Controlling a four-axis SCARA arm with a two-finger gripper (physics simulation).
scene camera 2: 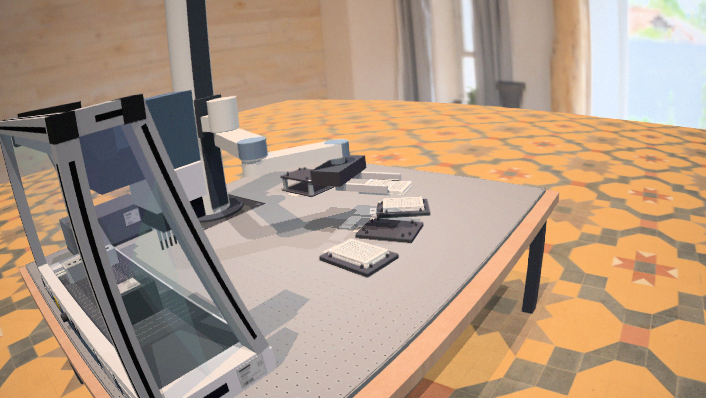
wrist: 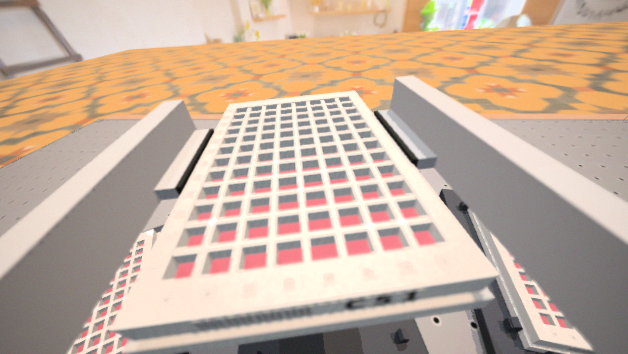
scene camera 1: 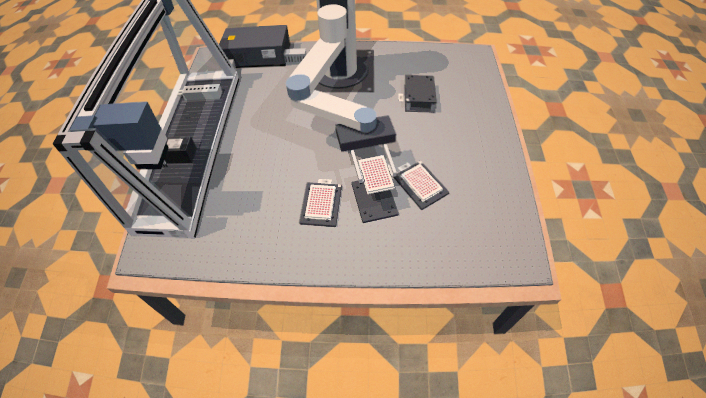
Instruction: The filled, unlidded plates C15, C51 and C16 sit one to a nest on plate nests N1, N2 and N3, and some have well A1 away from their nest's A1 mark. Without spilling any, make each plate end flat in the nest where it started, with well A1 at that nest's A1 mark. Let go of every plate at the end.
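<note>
My gripper (scene camera 1: 378,176) (scene camera 2: 394,183) (wrist: 293,108) is shut on plate C51 (scene camera 1: 376,173) (scene camera 2: 390,185) (wrist: 295,175), its pads on the two long sides. C51 is level, raised above the empty middle nest (scene camera 1: 375,209) (scene camera 2: 389,231). In scene camera 1 it covers that nest's rear. Red liquid shows in its wells. Another filled plate (scene camera 1: 320,201) (scene camera 2: 359,252) lies in the left nest (scene camera 1: 320,223) (scene camera 2: 367,273). A third plate (scene camera 1: 423,182) (scene camera 2: 403,204) lies in the angled right nest (scene camera 1: 434,200) (scene camera 2: 425,213). Their names and all A1 wells are unreadable.
A raised dark stand (scene camera 1: 420,89) (scene camera 2: 301,174) is at the back right in scene camera 1. A framed gantry machine (scene camera 1: 212,160) stands on the left. A dark box (scene camera 1: 256,44) stands behind it. The arm's column (scene camera 1: 350,40) rises at the back.
</note>
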